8 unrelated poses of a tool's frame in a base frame.
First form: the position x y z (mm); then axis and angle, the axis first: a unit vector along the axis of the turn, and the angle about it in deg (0 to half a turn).
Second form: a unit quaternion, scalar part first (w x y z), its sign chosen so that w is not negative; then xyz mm. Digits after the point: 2 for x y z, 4 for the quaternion.
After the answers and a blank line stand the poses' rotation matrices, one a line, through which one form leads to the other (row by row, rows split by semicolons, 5 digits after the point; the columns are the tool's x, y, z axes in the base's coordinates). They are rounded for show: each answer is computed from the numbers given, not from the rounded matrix.
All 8 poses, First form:
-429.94 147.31 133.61 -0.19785 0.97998 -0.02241 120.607
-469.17 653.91 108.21 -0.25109 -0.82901 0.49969 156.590
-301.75 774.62 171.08 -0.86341 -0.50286 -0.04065 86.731
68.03 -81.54 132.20 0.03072 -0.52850 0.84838 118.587
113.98 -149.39 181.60 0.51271 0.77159 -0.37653 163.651
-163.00 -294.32 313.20 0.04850 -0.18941 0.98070 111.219
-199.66 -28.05 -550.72 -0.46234 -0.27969 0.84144 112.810
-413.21 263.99 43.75 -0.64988 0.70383 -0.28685 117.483
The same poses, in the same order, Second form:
0.4954 -0.1719 0.8513 -0.0195 -429.94 147.31 133.61
0.2029 -0.2459 -0.8118 0.4893 -469.17 653.91 108.21
0.7270 -0.5929 -0.3453 -0.0279 -301.75 774.62 171.08
0.5106 0.0264 -0.4544 0.7294 68.03 -81.54 132.20
0.1422 0.5075 0.7638 -0.3727 113.98 -149.39 181.60
0.5648 0.0400 -0.1563 0.8093 -163.00 -294.32 313.20
0.5533 -0.3851 -0.2330 0.7009 -199.66 -28.05 -550.72
0.5189 -0.5555 0.6017 -0.2452 -413.21 263.99 43.75

-0.45007 -0.27332 0.85014; -0.31189 0.94017 0.13714; -0.83675 -0.20343 -0.50839
-0.79678 0.20065 -0.56998; 0.59771 0.40027 -0.69464; 0.08877 -0.89416 -0.43886
0.75999 0.45000 -0.46895; 0.36883 0.29547 0.88128; 0.53514 -0.84273 0.05858
-0.47710 -0.76896 -0.42554; 0.72095 -0.06553 -0.68988; 0.50260 -0.63593 0.58565
-0.44445 0.88120 -0.16110; 0.66922 0.20707 -0.71363; -0.59549 -0.42499 -0.68175
-0.35873 -0.92672 -0.11179; 0.90170 -0.31307 -0.29820; 0.24135 -0.20777 0.94794
-0.09105 -0.59619 -0.79766; 0.95508 -0.27912 0.09960; -0.28203 -0.75276 0.59482
0.15576 -0.41401 0.89685; -0.92297 0.26250 0.28148; -0.35195 -0.87160 -0.34123

